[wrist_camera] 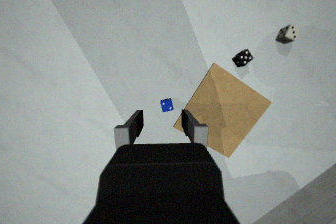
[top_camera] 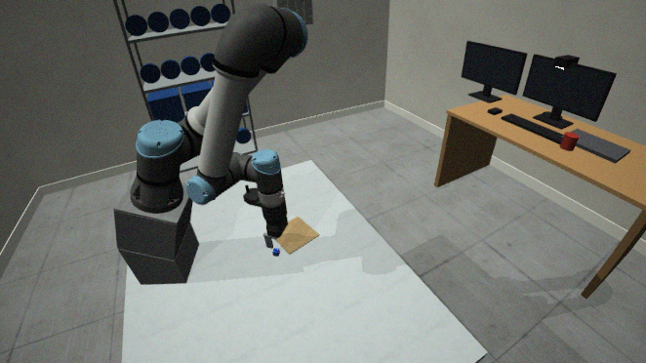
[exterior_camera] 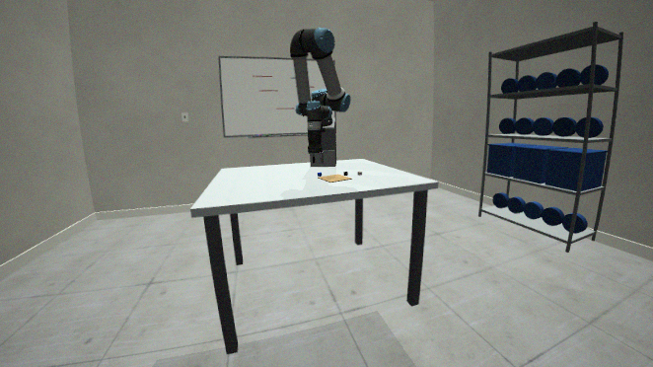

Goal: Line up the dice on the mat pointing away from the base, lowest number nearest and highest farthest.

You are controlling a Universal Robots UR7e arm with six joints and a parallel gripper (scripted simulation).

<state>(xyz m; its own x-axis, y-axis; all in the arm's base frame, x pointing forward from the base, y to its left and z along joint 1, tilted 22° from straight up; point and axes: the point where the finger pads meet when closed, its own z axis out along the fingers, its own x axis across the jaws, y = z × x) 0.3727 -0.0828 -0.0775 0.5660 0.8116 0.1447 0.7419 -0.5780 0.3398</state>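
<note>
My gripper is now 90 mm above the blue die and 10 mm to the right of it. The rest, counted from my hand: tan mat: 90 mm below, 80 mm to the left, 80 mm ahead; black die: 160 mm to the left, 90 mm below, 20 mm ahead; white die: 240 mm to the left, 90 mm below, 30 mm ahead.
</note>
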